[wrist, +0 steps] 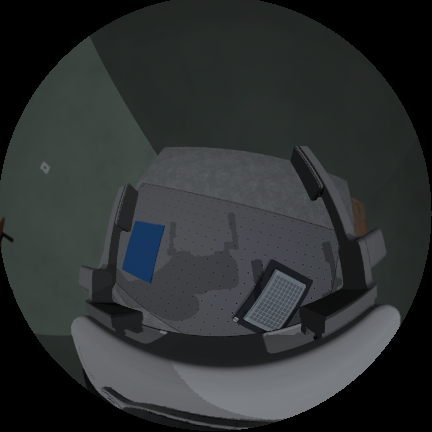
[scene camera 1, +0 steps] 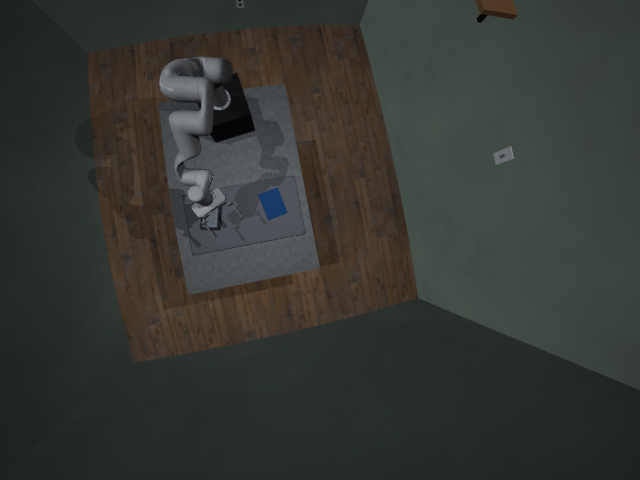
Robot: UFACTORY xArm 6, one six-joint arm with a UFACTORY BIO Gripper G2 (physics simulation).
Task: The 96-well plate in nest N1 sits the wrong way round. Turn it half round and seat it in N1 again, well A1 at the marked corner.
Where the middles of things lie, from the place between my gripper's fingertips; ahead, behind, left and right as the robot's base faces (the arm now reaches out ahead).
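Labels:
Blue rectangle (wrist: 142, 247) 250 mm to the left of my gripper, 70 mm behind, 230 mm below. Going by their middles, of the things named here the blue rectangle is the farthest from my gripper. Dark nest (wrist: 264, 278) 120 mm to the right of my gripper, 140 mm behind, 230 mm below. My gripper 220 mm above the 96-well plate (wrist: 276, 301), 140 mm past it, 120 mm to the left of it.

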